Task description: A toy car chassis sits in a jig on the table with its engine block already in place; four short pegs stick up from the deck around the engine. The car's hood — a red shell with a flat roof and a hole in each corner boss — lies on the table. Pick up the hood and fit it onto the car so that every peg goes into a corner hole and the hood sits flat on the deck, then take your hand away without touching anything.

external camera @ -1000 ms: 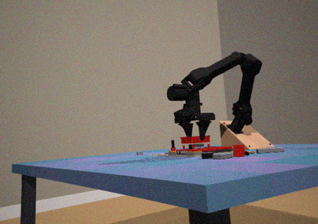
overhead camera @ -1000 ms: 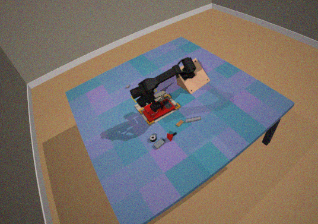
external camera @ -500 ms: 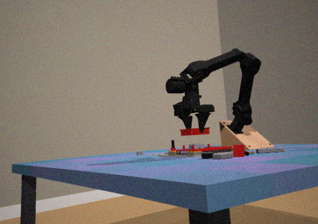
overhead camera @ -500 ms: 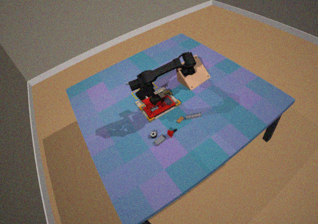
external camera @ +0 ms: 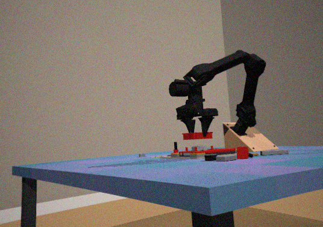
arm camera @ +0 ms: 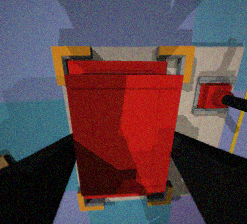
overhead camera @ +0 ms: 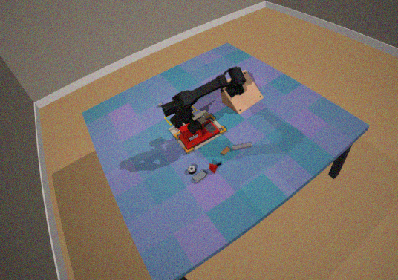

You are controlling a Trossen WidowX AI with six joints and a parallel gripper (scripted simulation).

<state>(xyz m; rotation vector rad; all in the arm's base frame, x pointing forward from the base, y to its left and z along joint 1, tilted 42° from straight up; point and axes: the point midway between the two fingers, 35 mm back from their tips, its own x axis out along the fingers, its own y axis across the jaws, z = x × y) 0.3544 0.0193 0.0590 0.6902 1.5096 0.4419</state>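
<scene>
The grey engine block lies 50 mm below my gripper tip and 10 mm to the left of it. The rest, counted from my gripper tip: wheel: 160 mm to the left, 130 mm ahead, 70 mm below; then red hood: 10 mm above.
</scene>
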